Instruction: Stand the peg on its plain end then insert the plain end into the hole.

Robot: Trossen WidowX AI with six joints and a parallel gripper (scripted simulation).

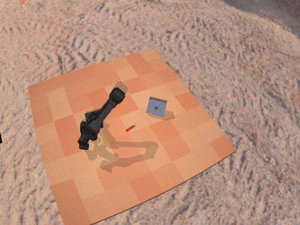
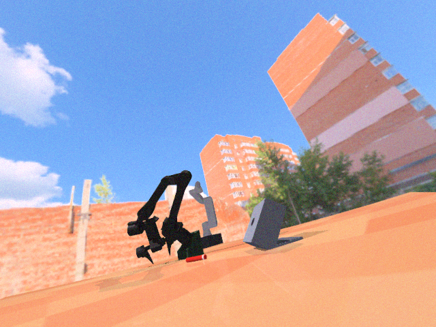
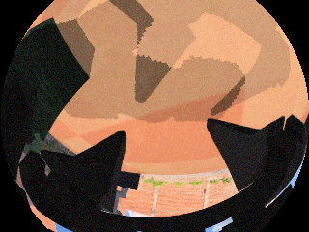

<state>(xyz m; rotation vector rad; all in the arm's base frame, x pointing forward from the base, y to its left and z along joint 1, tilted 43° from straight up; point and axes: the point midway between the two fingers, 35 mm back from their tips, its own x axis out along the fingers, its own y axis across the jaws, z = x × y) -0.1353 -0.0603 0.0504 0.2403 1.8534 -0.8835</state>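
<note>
Now: gripper tip 370 mm short of the red peg, 90 mm to the left of it and 10 mm above it. From my gripper tip the other things lie so: grey sloped panel: 600 mm ahead, 60 mm to the right, 40 mm above.
</note>
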